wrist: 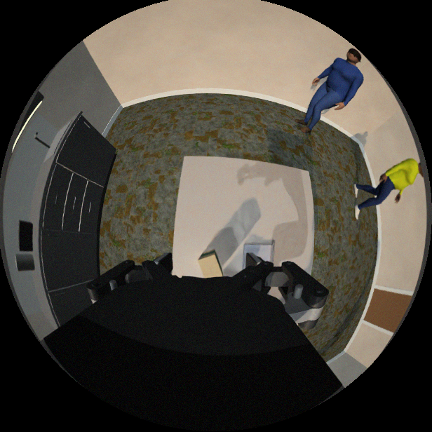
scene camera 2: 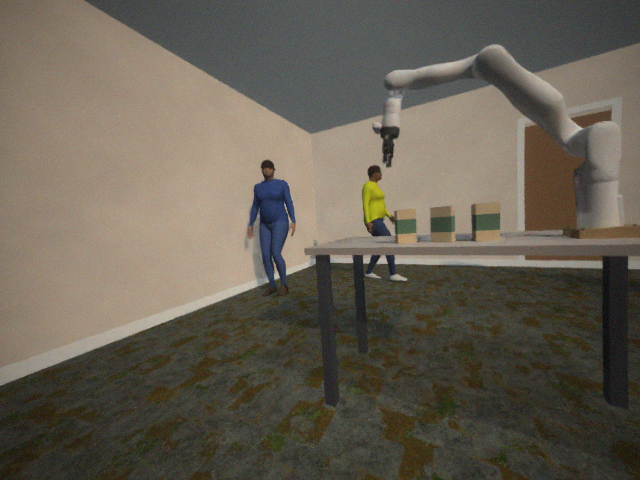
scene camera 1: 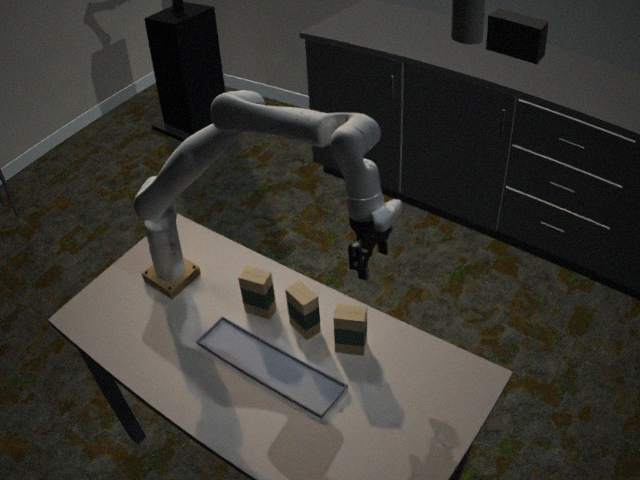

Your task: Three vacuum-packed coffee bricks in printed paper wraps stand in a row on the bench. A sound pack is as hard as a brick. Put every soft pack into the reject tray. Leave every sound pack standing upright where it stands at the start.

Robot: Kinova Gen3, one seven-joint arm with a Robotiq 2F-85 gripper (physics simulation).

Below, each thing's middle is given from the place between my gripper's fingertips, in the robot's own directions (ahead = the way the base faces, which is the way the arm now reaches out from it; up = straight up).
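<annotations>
I see the reject tray (scene camera 1: 305, 385) far below my hand, a fair way to the right of it and a fair way behind it.
</annotations>
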